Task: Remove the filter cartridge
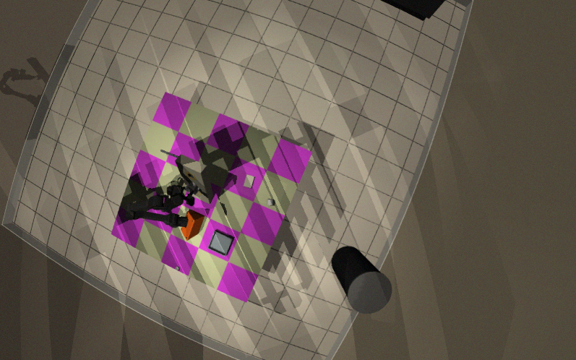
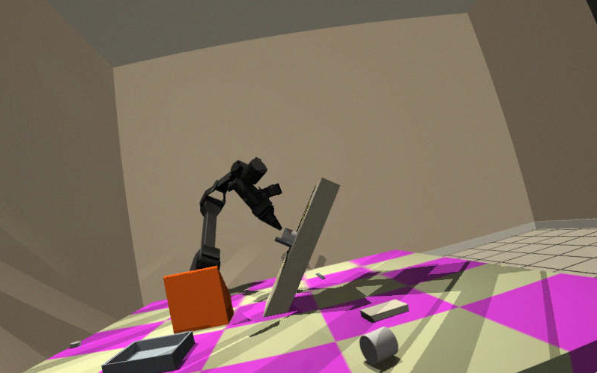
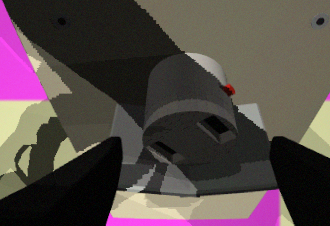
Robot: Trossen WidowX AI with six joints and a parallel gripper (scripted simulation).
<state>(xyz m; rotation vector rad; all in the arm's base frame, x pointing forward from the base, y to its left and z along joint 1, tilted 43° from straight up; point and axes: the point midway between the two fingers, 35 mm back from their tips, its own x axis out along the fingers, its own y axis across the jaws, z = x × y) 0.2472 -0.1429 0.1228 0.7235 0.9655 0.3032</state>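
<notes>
Right now the round filter cartridge is 20 mm below my gripper tip and 10 mm ahead of it. Also, from my gripper tip: flat beige slab 310 mm to the right, 230 mm below, 160 mm ahead; grey tray 360 mm behind, 250 mm to the right, 220 mm below.
</notes>
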